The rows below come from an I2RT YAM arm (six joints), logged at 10 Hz.
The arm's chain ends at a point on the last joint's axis. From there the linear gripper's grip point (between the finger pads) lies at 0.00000 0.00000 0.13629 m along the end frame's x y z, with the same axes.
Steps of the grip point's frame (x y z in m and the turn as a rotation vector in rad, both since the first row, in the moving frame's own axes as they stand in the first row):
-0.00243 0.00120 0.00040 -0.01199 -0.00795 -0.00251
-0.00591 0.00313 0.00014 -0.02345 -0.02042 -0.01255
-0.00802 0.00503 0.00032 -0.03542 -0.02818 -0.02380
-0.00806 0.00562 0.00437 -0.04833 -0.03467 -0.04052
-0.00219 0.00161 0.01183 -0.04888 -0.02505 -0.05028
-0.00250 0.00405 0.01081 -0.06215 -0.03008 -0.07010
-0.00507 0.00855 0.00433 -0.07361 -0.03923 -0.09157
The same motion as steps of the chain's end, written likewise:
-0.00135 -0.00044 0.00041 -0.01199 -0.00795 -0.00251
-0.00315 -0.00008 0.00021 -0.02345 -0.02042 -0.01255
-0.00424 0.00016 0.00046 -0.03542 -0.02818 -0.02380
-0.00347 -0.00106 0.00461 -0.04833 -0.03467 -0.04052
0.00105 -0.00513 0.01204 -0.04888 -0.02505 -0.05028
0.00130 -0.00455 0.01113 -0.06215 -0.03008 -0.07010
-0.00020 -0.00170 0.00480 -0.07361 -0.03923 -0.09157

